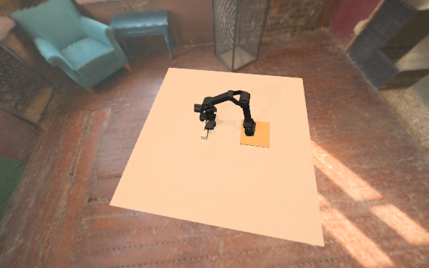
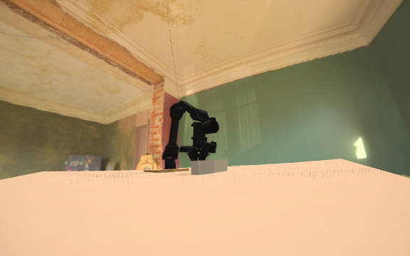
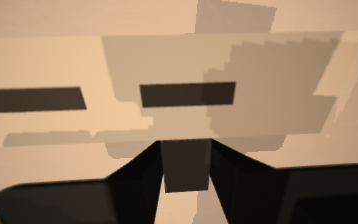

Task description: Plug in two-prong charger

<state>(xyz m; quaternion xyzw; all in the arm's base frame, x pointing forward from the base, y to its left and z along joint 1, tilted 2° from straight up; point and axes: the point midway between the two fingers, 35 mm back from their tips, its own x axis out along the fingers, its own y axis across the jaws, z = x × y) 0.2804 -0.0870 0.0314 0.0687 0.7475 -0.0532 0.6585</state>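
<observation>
The black two-prong charger lies 2 cm ahead of my gripper tip and 1 cm above it.
</observation>
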